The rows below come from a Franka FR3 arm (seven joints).
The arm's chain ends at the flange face. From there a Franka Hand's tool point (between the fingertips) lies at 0.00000 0.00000 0.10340 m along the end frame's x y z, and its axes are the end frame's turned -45 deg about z.
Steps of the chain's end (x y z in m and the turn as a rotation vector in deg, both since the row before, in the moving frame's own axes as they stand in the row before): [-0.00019 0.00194 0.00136 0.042 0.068 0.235]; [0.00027 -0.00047 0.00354 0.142 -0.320 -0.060]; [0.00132 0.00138 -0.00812 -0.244 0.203 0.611]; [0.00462 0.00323 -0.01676 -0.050 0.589 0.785]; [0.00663 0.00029 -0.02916 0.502 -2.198 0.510]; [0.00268 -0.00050 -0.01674 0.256 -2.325 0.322]
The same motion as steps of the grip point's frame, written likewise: [-0.00137 0.00127 0.00136 -0.018 0.078 0.235]; [0.00030 -0.00073 0.00354 0.327 -0.126 -0.060]; [-0.00010 0.00248 -0.00812 -0.316 -0.029 0.611]; [0.00167 0.00637 -0.01677 -0.452 0.381 0.785]; [0.00233 0.00144 -0.02924 1.909 -1.199 0.510]; [-0.00038 -0.00176 -0.01683 1.825 -1.463 0.322]
